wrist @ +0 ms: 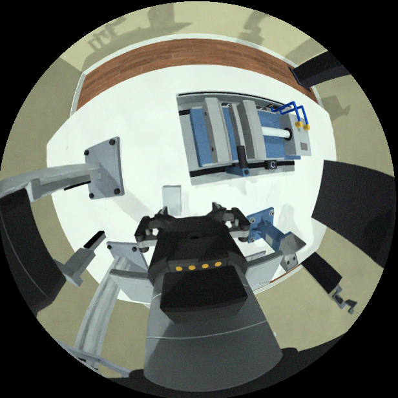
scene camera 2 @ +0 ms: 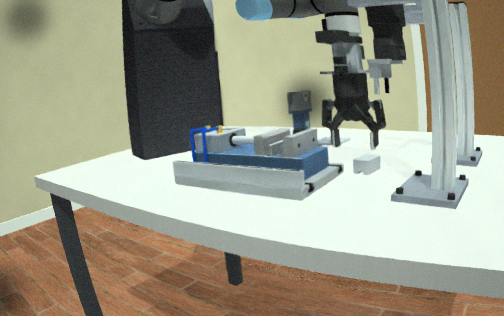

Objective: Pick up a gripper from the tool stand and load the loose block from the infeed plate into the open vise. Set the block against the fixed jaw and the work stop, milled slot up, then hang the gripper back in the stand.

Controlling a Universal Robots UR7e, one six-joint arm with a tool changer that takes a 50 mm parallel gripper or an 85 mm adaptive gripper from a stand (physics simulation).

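Places are measured from the arm's base along level axes (x left, y down, z back), in metres.
Where they show: hand, its tool point: (scene camera 2: 348, 65); arm's base, origin of its link: (scene camera 2: 157, 8).
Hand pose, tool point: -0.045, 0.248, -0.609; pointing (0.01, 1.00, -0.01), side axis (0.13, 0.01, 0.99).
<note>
Things, the pixels of their top centre, and the offset from my tool point, as dx, dy, dz. "spot": a spot on its surface instead.
- loose grey block, centre of its top: (scene camera 2: 367, 157) -0.015, +0.192, -0.035
- blue vise, centre of its top: (scene camera 2: 255, 130) -0.127, +0.123, +0.164
- tool stand's pale upright, a spot on its surface: (scene camera 2: 442, 100) spot: -0.144, +0.061, -0.218
The loose grey block (scene camera 2: 366, 164) (wrist: 172, 200) lies on the table, apart from the vise, with a notch at its lower edge. My gripper (scene camera 2: 355, 145) (wrist: 190, 207), the black adaptive one, is open and empty, fingers pointing down, above and beside the block. The blue vise (scene camera 2: 275, 159) (wrist: 200, 137) is open, with a gap between its fixed jaw (scene camera 2: 300, 143) (wrist: 215, 130) and moving jaw (scene camera 2: 265, 142) (wrist: 251, 130). The work stop (wrist: 242, 157) is a dark rod on a blue bracket beside the jaws. I cannot make out an infeed plate under the block.
The tool stand's pale upright (scene camera 2: 442, 100) (wrist: 97, 310) rises right in the scene view. Another gripper (scene camera 2: 380, 69) (wrist: 80, 265) hangs there. A blue pedestal (scene camera 2: 301, 121) (wrist: 270, 236) stands behind the vise. A tall dark panel (scene camera 2: 172, 95) stands at the back left.
</note>
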